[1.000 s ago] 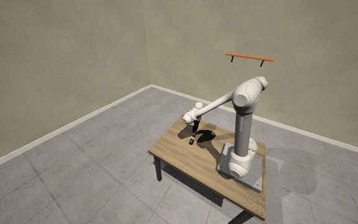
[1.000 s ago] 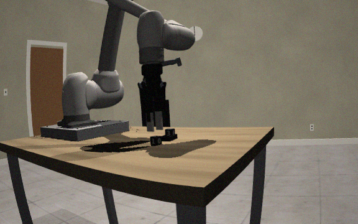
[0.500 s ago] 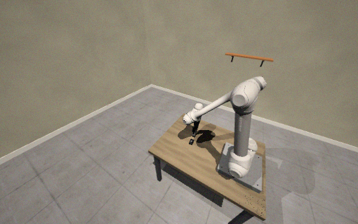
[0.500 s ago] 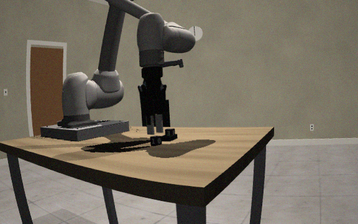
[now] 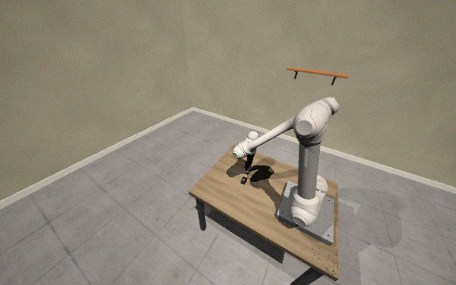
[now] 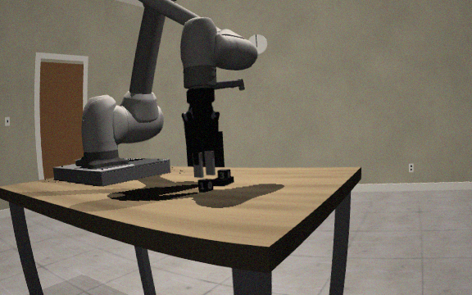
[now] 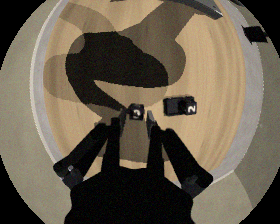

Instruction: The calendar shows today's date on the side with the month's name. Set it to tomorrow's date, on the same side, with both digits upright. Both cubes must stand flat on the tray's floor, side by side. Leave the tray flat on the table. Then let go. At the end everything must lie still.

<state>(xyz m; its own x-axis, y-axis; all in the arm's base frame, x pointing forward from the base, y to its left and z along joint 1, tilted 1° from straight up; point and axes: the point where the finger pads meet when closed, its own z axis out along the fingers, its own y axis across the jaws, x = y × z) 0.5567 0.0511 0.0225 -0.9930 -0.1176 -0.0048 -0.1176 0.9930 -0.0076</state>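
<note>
The dark cube is 60 mm below my hand. Round my hand: dark calendar tray 40 mm behind, 100 mm to the left, 60 mm below.
</note>
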